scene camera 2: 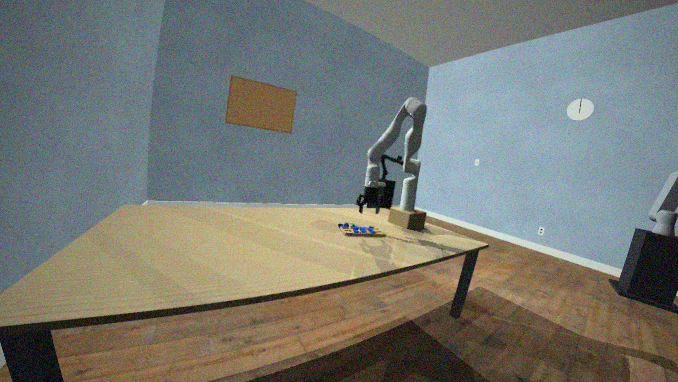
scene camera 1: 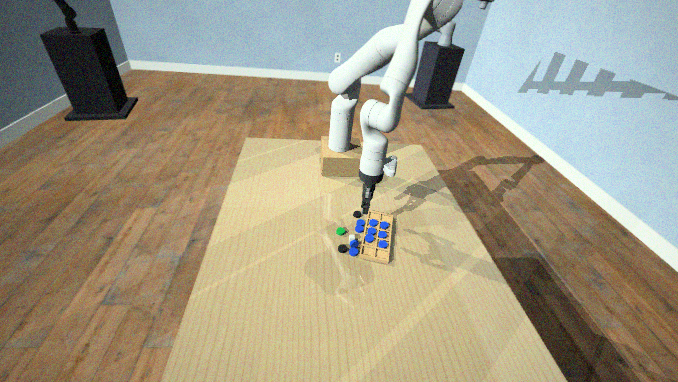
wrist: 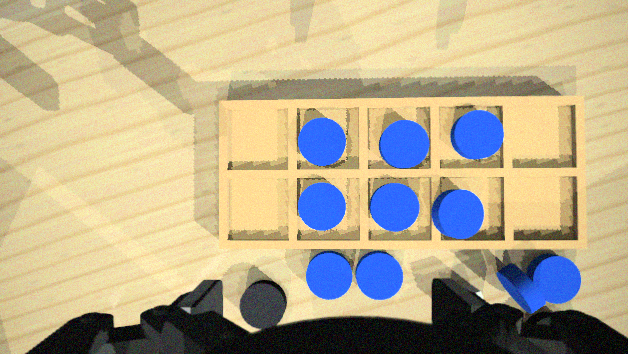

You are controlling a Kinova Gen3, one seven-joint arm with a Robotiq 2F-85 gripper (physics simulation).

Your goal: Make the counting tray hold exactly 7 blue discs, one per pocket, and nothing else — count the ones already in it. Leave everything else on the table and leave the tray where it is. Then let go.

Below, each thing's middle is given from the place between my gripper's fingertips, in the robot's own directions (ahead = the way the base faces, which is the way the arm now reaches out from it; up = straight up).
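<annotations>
I find the wooden counting tray (scene camera 1: 371, 251) 80 mm below my hand, and it is also 30 mm to the left of my hand and 60 mm ahead of it.
</annotations>
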